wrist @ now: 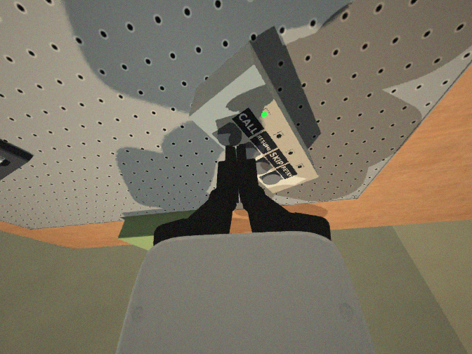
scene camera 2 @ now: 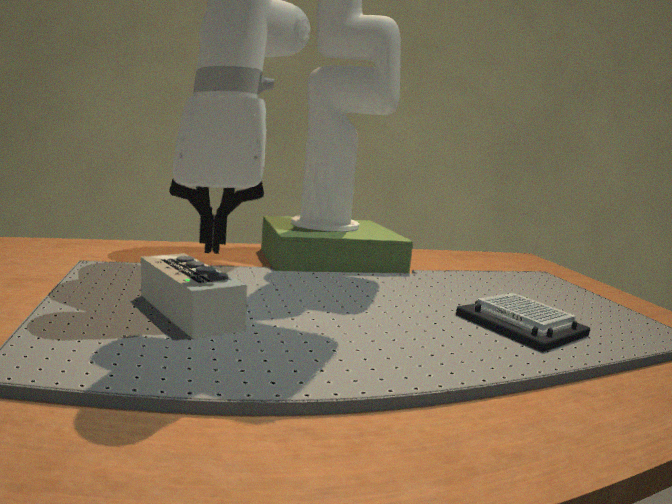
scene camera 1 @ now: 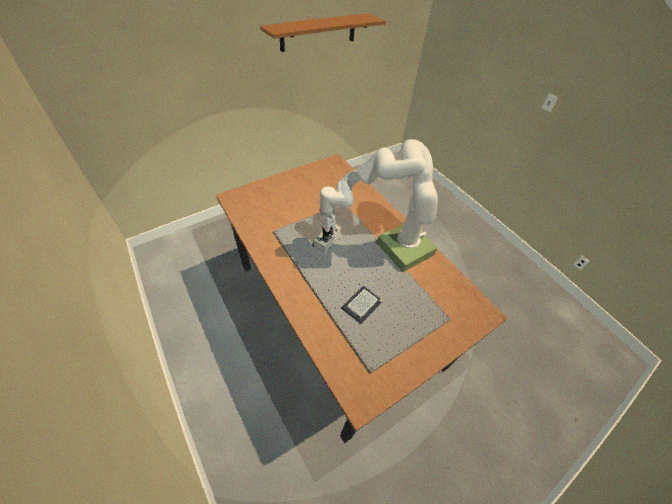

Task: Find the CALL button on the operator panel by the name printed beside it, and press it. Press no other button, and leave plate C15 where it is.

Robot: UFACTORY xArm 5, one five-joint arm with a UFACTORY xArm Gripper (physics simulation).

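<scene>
The pale operator panel (scene camera 1: 322,245) (scene camera 2: 217,311) (wrist: 207,113) is a box on the grey perforated board. In the wrist view the label CALL (wrist: 247,123) stands beside a dark round button (wrist: 230,136), the one nearest the panel's near end; this CALL button (scene camera 2: 216,275) also shows in scene camera 2. A small lamp (scene camera 2: 187,279) (wrist: 264,114) beside the CALL label is lit green. My gripper (scene camera 2: 212,251) (wrist: 237,156) is shut and empty, its tips a little above the panel, apart from the buttons. The pale plate (scene camera 1: 362,303) (scene camera 2: 523,311) lies in a black holder; its name is unreadable.
Labels RESUME, SKIP (wrist: 276,158) and RETRY run along the panel beside other buttons, with RESUME next to CALL. The perforated board (scene camera 1: 401,325) (scene camera 2: 369,352) lies on the wooden table (scene camera 1: 293,287) (scene camera 2: 379,450). The arm stands on a green block (scene camera 1: 407,254) (scene camera 2: 336,254) behind the board.
</scene>
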